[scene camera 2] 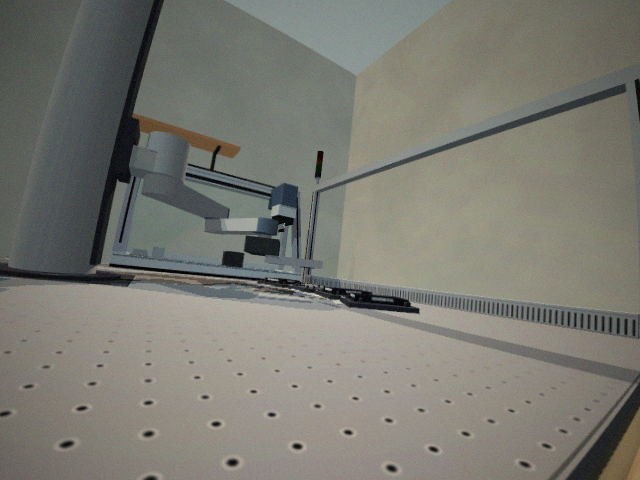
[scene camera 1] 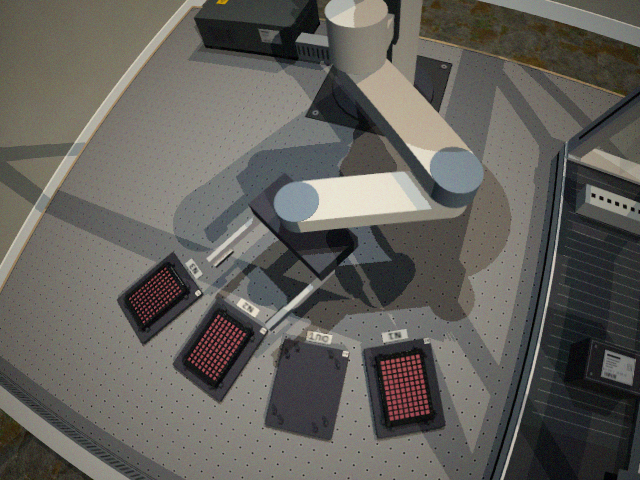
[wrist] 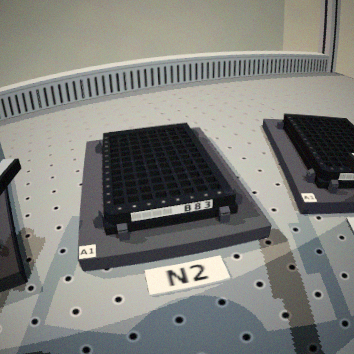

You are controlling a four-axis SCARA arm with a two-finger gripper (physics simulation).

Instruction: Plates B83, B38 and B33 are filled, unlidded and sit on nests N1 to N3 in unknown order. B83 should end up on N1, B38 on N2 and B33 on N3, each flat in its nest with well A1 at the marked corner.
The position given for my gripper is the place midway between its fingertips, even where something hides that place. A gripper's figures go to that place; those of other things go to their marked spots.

Scene:
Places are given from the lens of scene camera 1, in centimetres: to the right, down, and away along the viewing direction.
my gripper [scene camera 1: 237, 294]: -14, 9, 68
plate B83 [scene camera 1: 222, 340]: -18, 19, 72
nest N3 [scene camera 1: 144, 336]: -35, 19, 75
out nest [scene camera 1: 307, 389]: -2, 26, 68
The marked spots on the nest N3 and the plate B83 are 18 cm apart.

